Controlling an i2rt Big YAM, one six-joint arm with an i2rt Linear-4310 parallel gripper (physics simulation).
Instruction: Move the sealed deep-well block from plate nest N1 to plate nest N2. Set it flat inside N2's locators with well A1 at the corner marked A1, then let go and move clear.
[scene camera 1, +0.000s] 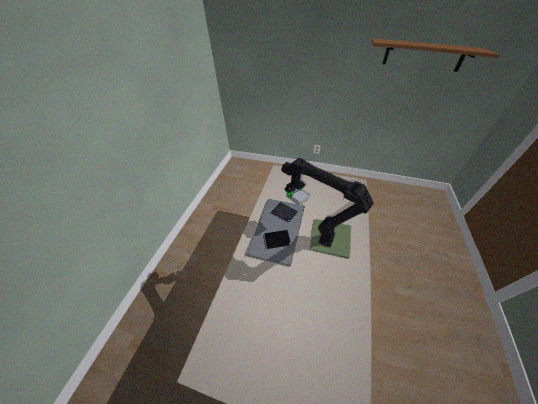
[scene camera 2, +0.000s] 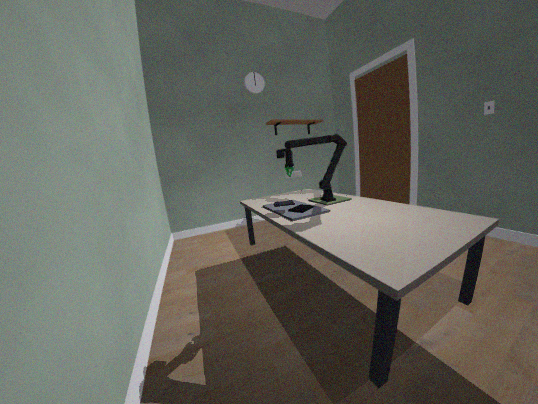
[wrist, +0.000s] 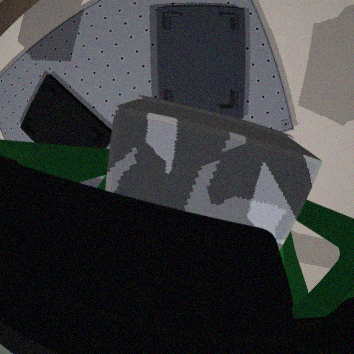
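Seen in the pictures: gripper, fingertip midpoint: (scene camera 1: 294, 194) (scene camera 2: 290, 176) (wrist: 202, 181); arm's base at its link origin: (scene camera 1: 326, 238) (scene camera 2: 328, 199).
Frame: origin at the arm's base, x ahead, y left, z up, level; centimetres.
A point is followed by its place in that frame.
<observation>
The sealed deep-well block (scene camera 1: 300, 196) {x 23.8, y -5.7, z 26.3 cm} (scene camera 2: 297, 174) {x 25.0, y -2.2, z 24.1 cm} (wrist: 200, 155) {x 31.6, y -8.9, z 25.8 cm} is a pale grey, clear-looking box. My gripper (scene camera 1: 293, 192) {x 29.1, y -8.6, z 23.0 cm} (scene camera 2: 289, 172) {x 29.1, y -8.6, z 23.0 cm} (wrist: 202, 181) {x 29.1, y -8.6, z 23.0 cm}, with green fingers, is shut on it and holds it high above the table, beyond the grey board's back edge. A slate-dark nest (scene camera 1: 284, 211) {x 36.1, y -9.6, z 1.3 cm} (scene camera 2: 284, 203) {x 36.9, y -6.5, z 1.3 cm} (wrist: 200, 60) {x 36.0, y -9.7, z 1.3 cm} with corner locators lies nearest the block, with no block in it. A black nest (scene camera 1: 277, 239) {x 30.6, y 15.6, z 1.2 cm} (scene camera 2: 301, 208) {x 31.8, y 17.5, z 1.2 cm} (wrist: 65, 115) {x 32.9, y 12.9, z 1.3 cm} lies farther forward on the board. In the wrist view the block is turned slightly against the slate nest. No N1, N2 or A1 label is readable.
The perforated grey board (scene camera 1: 267, 217) {x 45.8, y 0.2, z 0.1 cm} (scene camera 2: 295, 216) {x 41.3, y 30.1, z 0.1 cm} (wrist: 115, 50) {x 40.5, y 2.1, z 0.1 cm} carries both nests near the table's edge. The arm's base stands on a green pad (scene camera 1: 341, 240) {x -9.7, y -2.3, z 0.1 cm} (scene camera 2: 343, 199) {x -10.9, y 6.4, z -0.4 cm} beside the board. A brown shelf (scene camera 1: 430, 47) (scene camera 2: 295, 122) is fixed to the wall behind.
</observation>
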